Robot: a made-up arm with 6 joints. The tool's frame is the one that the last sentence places. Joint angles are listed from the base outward.
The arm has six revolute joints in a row. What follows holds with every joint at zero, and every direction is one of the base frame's.
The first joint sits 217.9 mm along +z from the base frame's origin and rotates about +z.
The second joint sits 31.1 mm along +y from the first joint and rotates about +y.
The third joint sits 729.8 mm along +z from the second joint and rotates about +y.
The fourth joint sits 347 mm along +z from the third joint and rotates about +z.
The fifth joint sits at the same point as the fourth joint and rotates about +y.
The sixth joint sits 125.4 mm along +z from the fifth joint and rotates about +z.
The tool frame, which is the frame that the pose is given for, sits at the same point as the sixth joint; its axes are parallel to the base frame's.
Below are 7 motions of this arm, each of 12 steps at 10 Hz.
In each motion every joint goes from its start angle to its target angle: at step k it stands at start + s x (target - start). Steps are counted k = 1, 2, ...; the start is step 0. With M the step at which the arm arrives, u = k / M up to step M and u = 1 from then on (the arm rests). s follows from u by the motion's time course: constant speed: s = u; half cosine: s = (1 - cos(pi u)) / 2; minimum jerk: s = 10 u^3 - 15 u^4 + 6 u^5.
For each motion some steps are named. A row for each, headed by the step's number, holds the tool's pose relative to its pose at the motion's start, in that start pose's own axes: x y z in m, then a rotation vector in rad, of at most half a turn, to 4 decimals.
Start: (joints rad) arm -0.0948 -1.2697 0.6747 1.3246 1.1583 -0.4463
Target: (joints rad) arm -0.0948 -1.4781 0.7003 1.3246 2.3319 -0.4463
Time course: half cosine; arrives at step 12
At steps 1, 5, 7, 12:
1: 0.0019 0.0044 -0.0014 -0.0094 0.0168 -0.0028
5: 0.0436 0.0918 -0.0407 -0.1921 0.3718 -0.0649
7: 0.0747 0.1497 -0.0817 -0.3108 0.6382 -0.1139
12: 0.1138 0.2219 -0.1546 -0.4567 1.0296 -0.1842

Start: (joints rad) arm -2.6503 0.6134 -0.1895 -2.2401 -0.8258 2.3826
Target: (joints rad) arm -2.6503 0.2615 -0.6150 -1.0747 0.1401 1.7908
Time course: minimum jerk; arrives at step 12
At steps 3, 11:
3: -0.0720 0.0123 -0.0248 0.0109 -0.1962 -0.0212
11: -0.4872 0.1496 -0.3979 0.1697 -1.4201 0.3074

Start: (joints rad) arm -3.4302 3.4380 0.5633 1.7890 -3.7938 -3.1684
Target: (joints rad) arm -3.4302 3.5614 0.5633 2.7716 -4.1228 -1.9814
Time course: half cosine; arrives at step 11
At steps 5, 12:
5: 0.0166 0.0097 -0.0298 0.3431 0.0857 0.2195
12: 0.0157 0.0248 -0.0921 0.8667 -0.0969 0.5070

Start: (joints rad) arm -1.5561 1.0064 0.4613 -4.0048 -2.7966 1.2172
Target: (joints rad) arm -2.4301 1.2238 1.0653 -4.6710 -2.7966 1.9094
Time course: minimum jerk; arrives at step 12
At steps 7, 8, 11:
7: 0.3018 -0.3187 0.2948 -0.7958 0.1948 0.6614
8: 0.3481 -0.3603 0.3873 -0.9369 0.2999 0.7265
11: 0.4001 -0.4046 0.5374 -1.1091 0.4866 0.7719

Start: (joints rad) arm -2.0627 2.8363 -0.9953 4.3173 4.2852 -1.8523
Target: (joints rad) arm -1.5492 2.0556 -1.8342 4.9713 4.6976 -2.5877
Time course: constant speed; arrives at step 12
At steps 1, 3, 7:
1: 0.0636 0.0546 -0.0181 -0.0372 -0.0270 -0.2089
3: 0.2096 0.1422 -0.0349 -0.0918 -0.0513 -0.6350
7: 0.5347 0.2073 -0.0058 -0.1472 0.0333 -1.4939

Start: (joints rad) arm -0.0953 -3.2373 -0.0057 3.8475 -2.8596 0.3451
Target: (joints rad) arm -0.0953 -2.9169 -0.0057 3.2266 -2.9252 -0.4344
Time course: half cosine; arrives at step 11
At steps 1, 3, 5, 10, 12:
1: 0.0056 0.0027 0.0015 -0.0016 -0.0061 -0.0025
3: 0.0467 0.0234 0.0142 -0.0122 -0.0540 -0.0223
5: 0.1134 0.0580 0.0402 -0.0238 -0.1414 -0.0575
10: 0.2445 0.1306 0.1145 -0.0151 -0.3510 -0.1393
12: 0.2490 0.1332 0.1177 -0.0138 -0.3591 -0.1424

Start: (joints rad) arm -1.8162 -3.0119 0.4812 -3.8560 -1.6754 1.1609
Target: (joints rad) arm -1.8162 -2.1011 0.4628 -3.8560 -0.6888 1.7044
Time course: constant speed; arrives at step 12
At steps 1, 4, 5, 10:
1: -0.0326 -0.0489 0.0545 0.0229 0.0127 -0.0033
4: -0.1520 -0.1675 0.2268 0.1014 0.0213 -0.0132
5: -0.1984 -0.1967 0.2860 0.1294 0.0140 -0.0156
10: -0.4669 -0.2569 0.5796 0.2644 -0.0975 -0.0096

